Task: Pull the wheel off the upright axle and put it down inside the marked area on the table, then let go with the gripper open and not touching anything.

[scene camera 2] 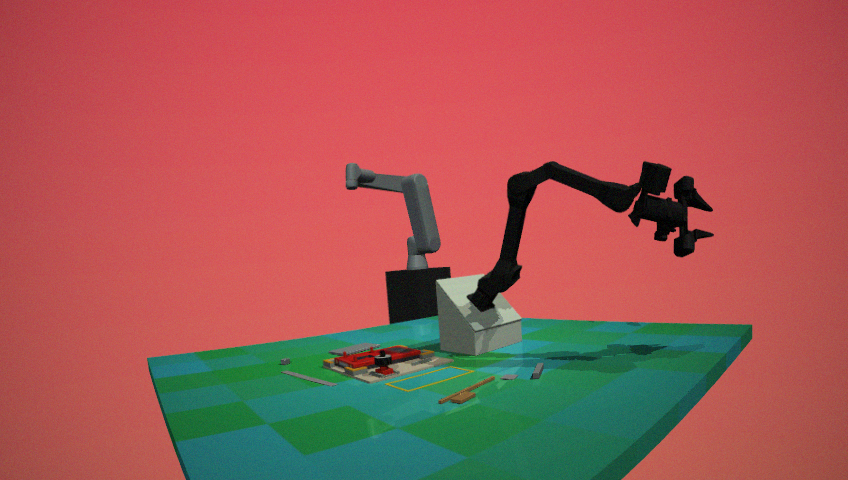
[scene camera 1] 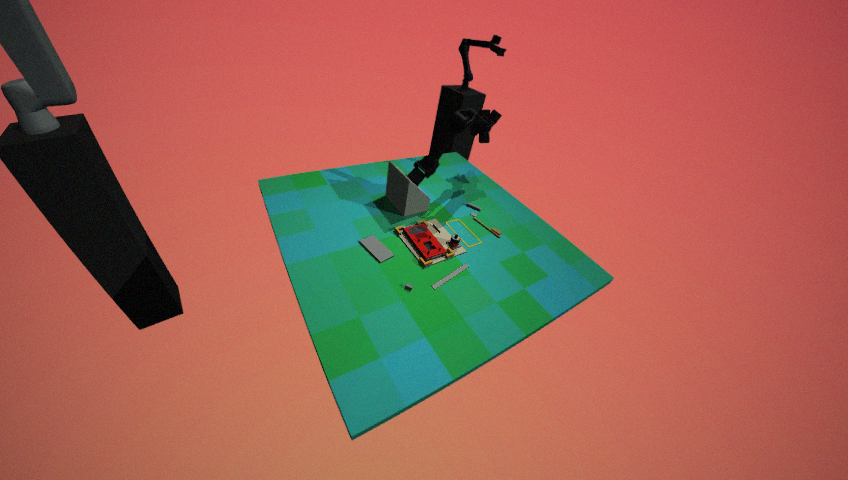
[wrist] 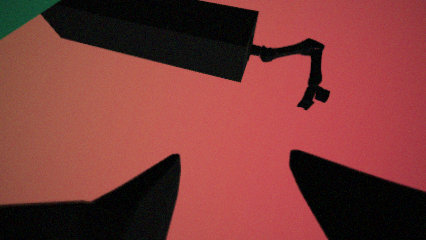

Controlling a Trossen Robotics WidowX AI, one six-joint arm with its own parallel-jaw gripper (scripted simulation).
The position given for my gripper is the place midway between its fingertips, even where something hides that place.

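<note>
My gripper [scene camera 2: 712, 222] is open and there's nothing in it, and you'd find that same gripper [wrist: 235, 159] in the wrist view too.
</note>
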